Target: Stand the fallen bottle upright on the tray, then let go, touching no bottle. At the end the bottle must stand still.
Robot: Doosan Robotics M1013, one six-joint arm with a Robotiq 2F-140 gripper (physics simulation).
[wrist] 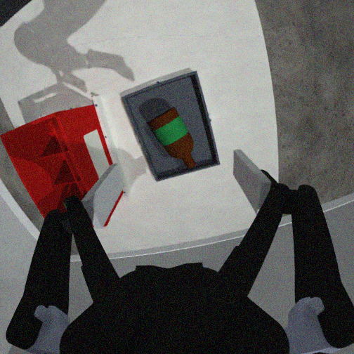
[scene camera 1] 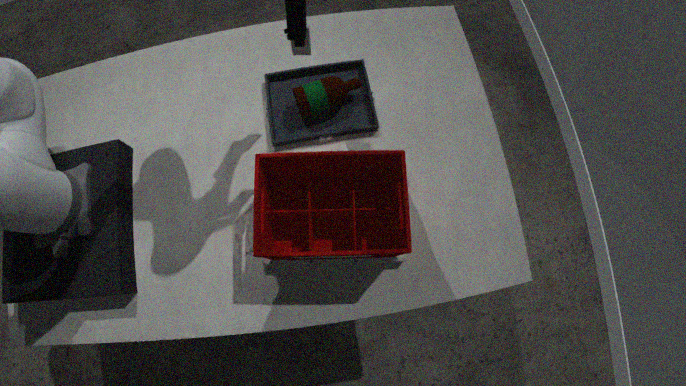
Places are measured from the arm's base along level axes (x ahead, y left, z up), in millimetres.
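Pixels of known places: arm's base, origin of the base link: (scene camera 1: 63,206).
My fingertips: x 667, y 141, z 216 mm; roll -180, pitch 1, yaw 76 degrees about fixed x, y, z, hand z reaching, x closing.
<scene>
Ahead of a thing's pixels: the offset from my fingertips to its top centre. "pt": to the spot under its first point. Level surfaces: height alone.
A brown bottle with a green label {dx +35, dy -17, dz -207 mm} (scene camera 1: 316,96) (wrist: 171,131) lies on its side in the dark grey tray {pt dx -2, dy -120, dz -272 mm} (scene camera 1: 323,139) (wrist: 206,119). In the scene view its neck points to the right and slightly up, toward the tray's right wall; in the wrist view the neck points down. My gripper (scene camera 1: 301,47) (wrist: 175,168) is open with nothing between its fingers. In the scene view part of it shows at the top, beyond the tray's back edge. It hangs above the table, apart from the bottle. In the wrist view the bottle and tray show beyond the fingertips.
A red crate {dx -23, dy -300, dz -111 mm} (scene camera 1: 332,154) (wrist: 36,150) with inner dividers stands right beside the tray, in front of it in the scene view. The black robot base block (scene camera 1: 112,200) is at the left on the pale table {dz -286 mm} (scene camera 1: 200,80) (wrist: 240,100). Arm shadows fall between base and crate.
</scene>
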